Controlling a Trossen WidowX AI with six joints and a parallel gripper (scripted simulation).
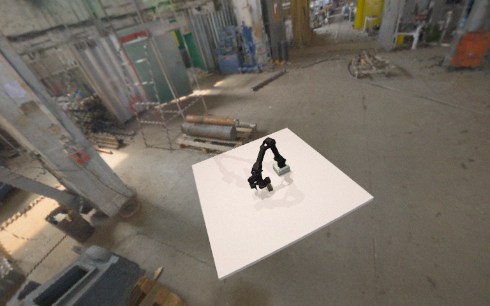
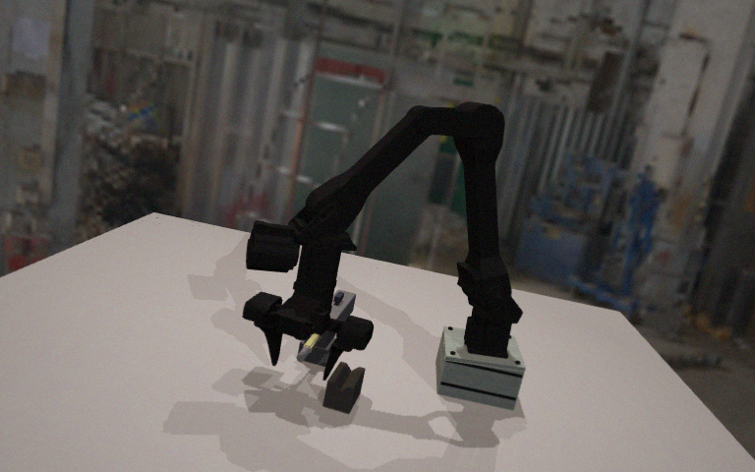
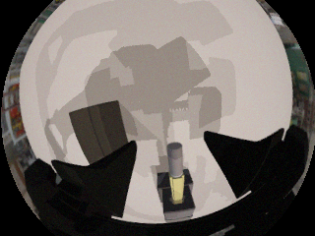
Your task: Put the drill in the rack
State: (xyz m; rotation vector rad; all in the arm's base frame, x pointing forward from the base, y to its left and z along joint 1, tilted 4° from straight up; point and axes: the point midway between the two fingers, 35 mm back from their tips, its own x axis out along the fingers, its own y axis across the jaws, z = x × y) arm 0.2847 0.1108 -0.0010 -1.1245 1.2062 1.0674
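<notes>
Right now my gripper tip is 50 mm to the left of the drill, 30 mm below it and 10 mm past it. The rest, counted from my gripper tip: rack 70 mm behind, 30 mm to the left.
</notes>
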